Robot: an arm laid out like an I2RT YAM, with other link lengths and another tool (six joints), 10 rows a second.
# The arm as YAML. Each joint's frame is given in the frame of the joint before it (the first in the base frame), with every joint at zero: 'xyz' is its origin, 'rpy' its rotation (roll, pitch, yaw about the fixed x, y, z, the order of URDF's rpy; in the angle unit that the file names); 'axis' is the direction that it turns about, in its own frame. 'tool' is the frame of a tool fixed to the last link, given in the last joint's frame.
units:
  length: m
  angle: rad
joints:
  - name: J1
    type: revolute
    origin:
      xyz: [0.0, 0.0, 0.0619]
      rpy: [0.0, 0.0, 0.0]
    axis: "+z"
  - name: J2
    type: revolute
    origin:
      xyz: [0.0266, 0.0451, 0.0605]
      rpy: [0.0, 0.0, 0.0]
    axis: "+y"
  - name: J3
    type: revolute
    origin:
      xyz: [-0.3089, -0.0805, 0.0]
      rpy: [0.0, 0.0, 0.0]
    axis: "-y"
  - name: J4
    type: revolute
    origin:
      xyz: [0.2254, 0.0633, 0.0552]
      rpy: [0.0, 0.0, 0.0]
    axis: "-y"
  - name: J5
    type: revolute
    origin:
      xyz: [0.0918, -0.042, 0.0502]
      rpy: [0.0, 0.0, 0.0]
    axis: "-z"
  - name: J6
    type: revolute
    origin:
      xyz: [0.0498, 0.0, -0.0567]
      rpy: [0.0, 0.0, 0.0]
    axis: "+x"
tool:
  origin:
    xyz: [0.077, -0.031, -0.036]
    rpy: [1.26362, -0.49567, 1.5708]
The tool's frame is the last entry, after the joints.
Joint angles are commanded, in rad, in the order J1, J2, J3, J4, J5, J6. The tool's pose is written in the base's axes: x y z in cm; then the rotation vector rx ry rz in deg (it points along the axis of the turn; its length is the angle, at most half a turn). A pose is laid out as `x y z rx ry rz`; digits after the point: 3 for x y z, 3 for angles.
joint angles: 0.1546 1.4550 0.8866 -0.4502 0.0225 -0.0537
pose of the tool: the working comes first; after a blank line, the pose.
Where each joint sits with the arm in this pose, in the base's axes (m; each line is computed from the numbers above, not from the rounded line before):
J1: 0.0000 0.0000 0.0619
J2: 0.0193 0.0487 0.1224
J3: -0.0035 -0.0364 0.4292
J4: 0.2038 0.0600 0.3544
J5: 0.3001 0.0325 0.3026
J6: 0.2783 0.0280 0.2305
the tool: 0.2943 -0.0046 0.1476

29.434 -0.456 14.758 115.598 82.611 49.942
